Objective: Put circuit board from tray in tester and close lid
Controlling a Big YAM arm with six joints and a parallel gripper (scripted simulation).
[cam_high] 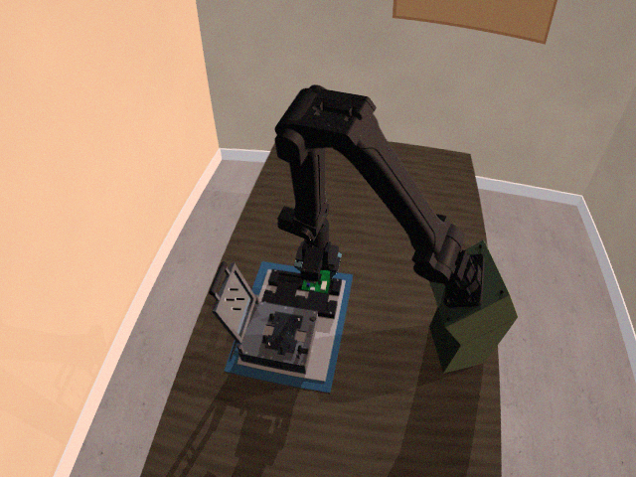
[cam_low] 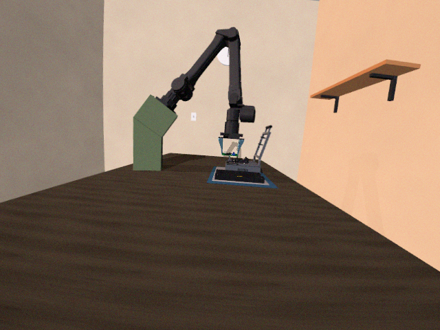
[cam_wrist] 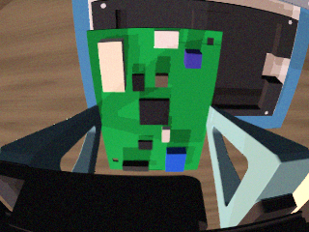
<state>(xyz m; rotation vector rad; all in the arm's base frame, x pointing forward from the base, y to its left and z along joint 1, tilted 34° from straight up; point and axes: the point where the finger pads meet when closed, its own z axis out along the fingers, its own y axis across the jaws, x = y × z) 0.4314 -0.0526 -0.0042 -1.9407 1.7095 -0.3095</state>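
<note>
Right now the green circuit board is right at my hand. The rest, counted from my hand: black latch hook: 5 cm behind, 22 cm to the left, 3 cm below; tester lid: 15 cm ahead, 20 cm to the left, 6 cm above.
</note>
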